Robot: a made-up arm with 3 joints. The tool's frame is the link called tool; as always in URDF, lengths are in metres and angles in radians.
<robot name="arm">
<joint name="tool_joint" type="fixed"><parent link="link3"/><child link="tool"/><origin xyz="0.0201 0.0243 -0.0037" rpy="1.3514 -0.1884 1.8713"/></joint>
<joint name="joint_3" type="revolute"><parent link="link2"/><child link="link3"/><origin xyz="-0.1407 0.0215 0.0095" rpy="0 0 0"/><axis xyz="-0.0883 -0.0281 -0.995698"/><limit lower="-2.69" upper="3.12" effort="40" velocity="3"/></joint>
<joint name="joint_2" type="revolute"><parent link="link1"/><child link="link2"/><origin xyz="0.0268 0.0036 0.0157" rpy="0 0 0"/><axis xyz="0 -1 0"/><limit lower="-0.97" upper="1.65" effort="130" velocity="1.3"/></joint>
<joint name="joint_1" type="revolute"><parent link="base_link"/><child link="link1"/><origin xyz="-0.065 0.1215 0.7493" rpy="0 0 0"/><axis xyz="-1 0 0"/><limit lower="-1.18" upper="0.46" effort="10" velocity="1.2"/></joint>
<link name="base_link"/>
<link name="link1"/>
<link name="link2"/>
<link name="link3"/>
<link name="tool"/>
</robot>
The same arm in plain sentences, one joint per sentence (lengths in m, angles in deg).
The arm has three revolute joints in a row. What follows holds with every joint at zero, and every direction is one of the base frame's. The first joint is mounted 0.065 m along -x and 0.1215 m along +y and 0.7493 m along +z from the base frame's origin and rotates about -x, from -67.61 to 26.36 deg. The second joint is mounted 0.0268 m along +x and 0.0036 m along +y and 0.0157 m along +z from the first joint and rotates about -y, from -55.58 to 94.54 deg. The third joint is mounted 0.1407 m along -x and 0.0215 m along +y and 0.0095 m along +z from the second joint and rotates about the direction (-0.0883, -0.0281, -0.995698), from -154.13 to 178.76 deg. The tool frame, which is the frame that the pose is given for, is mounted 0.0201 m along +x and 0.0243 m along +y and 0.0037 m along -z from the third joint; its axes are the base frame's turned by roll 77.43, pitch -10.79 and yaw 107.22 deg (as in URDF: about the fixed x, then y, then z).
